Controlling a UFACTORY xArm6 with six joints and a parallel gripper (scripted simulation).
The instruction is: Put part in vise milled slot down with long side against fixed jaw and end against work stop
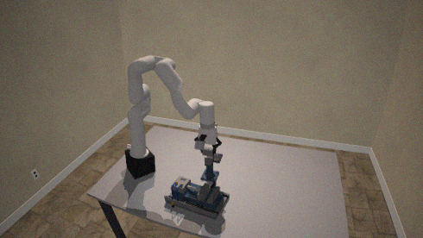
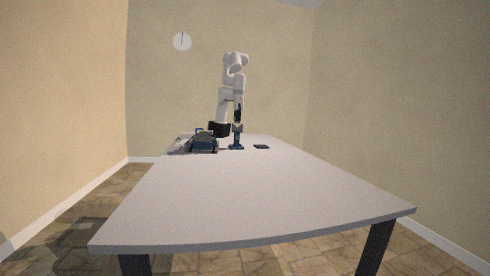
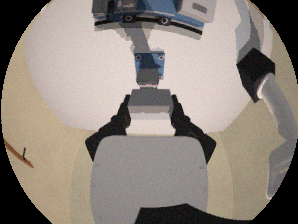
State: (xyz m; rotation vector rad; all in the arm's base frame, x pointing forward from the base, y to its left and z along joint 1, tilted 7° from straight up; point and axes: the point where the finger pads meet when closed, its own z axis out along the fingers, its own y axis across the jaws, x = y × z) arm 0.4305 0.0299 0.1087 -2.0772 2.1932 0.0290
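Now: the part 10 mm to the left of my hand and 10 mm below it. From my hand the other things lie so: vise 210 mm to the right, 160 mm below, 10 mm behind; dark infeed plate 190 mm to the left, 190 mm below, 10 mm behind.
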